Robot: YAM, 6 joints.
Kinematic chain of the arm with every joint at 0, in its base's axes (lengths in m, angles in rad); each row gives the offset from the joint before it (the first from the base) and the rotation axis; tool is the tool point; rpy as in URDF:
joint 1: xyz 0 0 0.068 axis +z
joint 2: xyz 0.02 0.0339 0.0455 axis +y
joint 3: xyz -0.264 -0.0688 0 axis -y
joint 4: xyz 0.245 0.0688 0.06 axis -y
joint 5: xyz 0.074 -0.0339 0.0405 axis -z
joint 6: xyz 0.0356 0 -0.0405 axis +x
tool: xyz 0 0 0 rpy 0 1.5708 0
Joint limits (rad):
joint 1: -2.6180..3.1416
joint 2: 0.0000..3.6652
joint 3: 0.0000..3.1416
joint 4: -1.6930..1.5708
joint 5: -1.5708..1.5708
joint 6: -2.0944..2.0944
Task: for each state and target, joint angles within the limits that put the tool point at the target. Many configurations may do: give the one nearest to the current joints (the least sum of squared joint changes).
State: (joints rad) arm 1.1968 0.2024 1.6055 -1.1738 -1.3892 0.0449
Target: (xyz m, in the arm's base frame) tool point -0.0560 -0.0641 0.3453
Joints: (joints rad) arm 1.2708 0.0971 1.0709 -1.3475 -1.3281 0.0449
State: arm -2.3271 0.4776 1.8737 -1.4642 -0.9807 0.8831
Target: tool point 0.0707 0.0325 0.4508
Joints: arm -2.3283 0.5110 1.6349 -1.5451 -0.9537 0.8831
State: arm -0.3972 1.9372 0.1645 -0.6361 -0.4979 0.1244
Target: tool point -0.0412 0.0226 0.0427
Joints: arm -0.2588 2.7625 0.0000 -0.1726 -0.3231 0.1244
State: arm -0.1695 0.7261 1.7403 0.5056 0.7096 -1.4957
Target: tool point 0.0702 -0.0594 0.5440
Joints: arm -0.4158 0.7967 1.2770 0.3919 0.8183 -1.4957
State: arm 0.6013 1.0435 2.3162 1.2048 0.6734 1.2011
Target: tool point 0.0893 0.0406 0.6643
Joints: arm 0.6612 1.3609 2.0074 1.2144 0.6949 1.2011
